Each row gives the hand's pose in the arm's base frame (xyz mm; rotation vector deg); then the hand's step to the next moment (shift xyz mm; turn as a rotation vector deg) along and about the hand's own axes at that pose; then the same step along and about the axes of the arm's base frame.
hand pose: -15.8 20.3 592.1 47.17 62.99 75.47
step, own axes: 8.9 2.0 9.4 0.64 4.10 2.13
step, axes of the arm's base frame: 7.5 10.1 3.5 0.64 1.37 4.41
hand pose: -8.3 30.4 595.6 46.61 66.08 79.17
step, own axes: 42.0 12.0 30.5 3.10 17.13 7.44
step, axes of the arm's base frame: 18.3 47.9 14.5 1.22 5.85 17.96
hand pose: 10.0 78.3 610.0 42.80 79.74 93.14
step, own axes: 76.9 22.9 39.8 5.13 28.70 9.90
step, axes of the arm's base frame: -6.4 86.1 24.0 -0.14 8.54 29.58
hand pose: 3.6 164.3 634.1 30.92 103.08 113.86
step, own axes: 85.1 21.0 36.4 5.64 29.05 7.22
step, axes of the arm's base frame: -53.1 74.4 25.6 -2.01 6.53 29.68
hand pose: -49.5 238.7 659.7 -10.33 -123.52 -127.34
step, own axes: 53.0 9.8 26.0 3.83 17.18 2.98
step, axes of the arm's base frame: -50.1 28.4 16.3 -1.76 2.60 17.57
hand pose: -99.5 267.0 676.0 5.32 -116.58 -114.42
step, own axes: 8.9 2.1 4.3 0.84 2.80 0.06
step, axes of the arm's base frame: -9.3 2.1 3.5 -0.39 -0.04 2.90
